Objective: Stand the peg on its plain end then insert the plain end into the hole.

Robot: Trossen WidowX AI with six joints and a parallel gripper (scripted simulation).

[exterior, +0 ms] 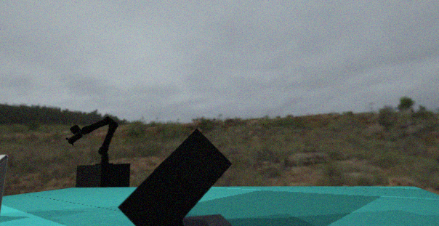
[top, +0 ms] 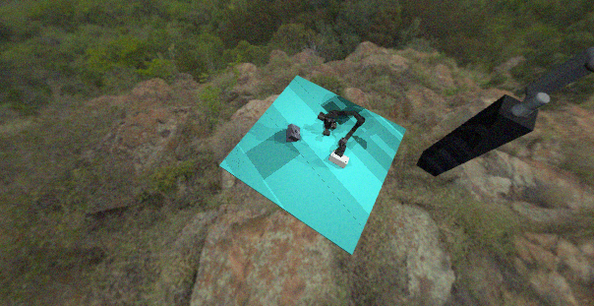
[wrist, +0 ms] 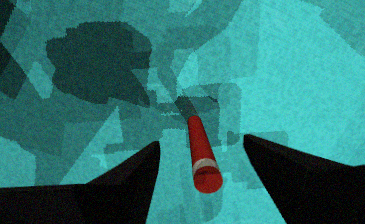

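Right now my gripper tip is 220 mm short of the dark sloped panel, 220 mm to the right of it and 30 mm below it. From my gripper tip the other things lie so: red peg: 20 mm above.
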